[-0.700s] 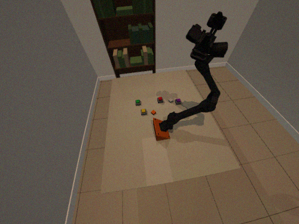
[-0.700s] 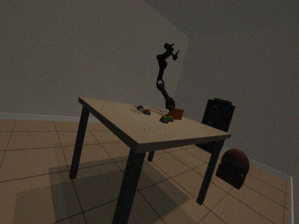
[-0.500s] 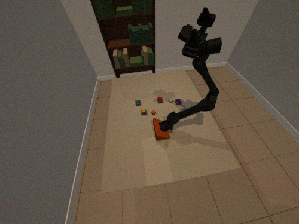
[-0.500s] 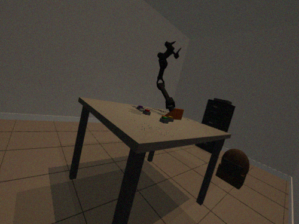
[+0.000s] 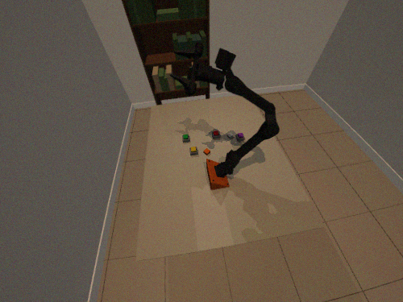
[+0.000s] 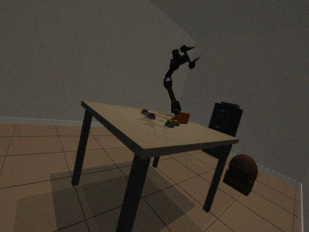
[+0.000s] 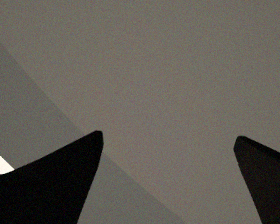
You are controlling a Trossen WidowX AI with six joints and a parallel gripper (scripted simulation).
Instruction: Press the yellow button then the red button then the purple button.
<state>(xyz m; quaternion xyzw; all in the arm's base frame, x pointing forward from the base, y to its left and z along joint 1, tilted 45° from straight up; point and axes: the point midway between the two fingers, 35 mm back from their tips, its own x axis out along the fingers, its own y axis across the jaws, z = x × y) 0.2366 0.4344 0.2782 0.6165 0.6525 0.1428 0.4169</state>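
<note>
The yellow button lies 55 cm below my gripper tip, 3 cm to the right of it and 1 cm behind it. From my gripper tip the other things lie so: red button (55 cm below, 21 cm to the right, 9 cm ahead); then small orange block (57 cm below, 11 cm to the right, 4 cm behind); then green button (55 cm below, 11 cm ahead).
</note>
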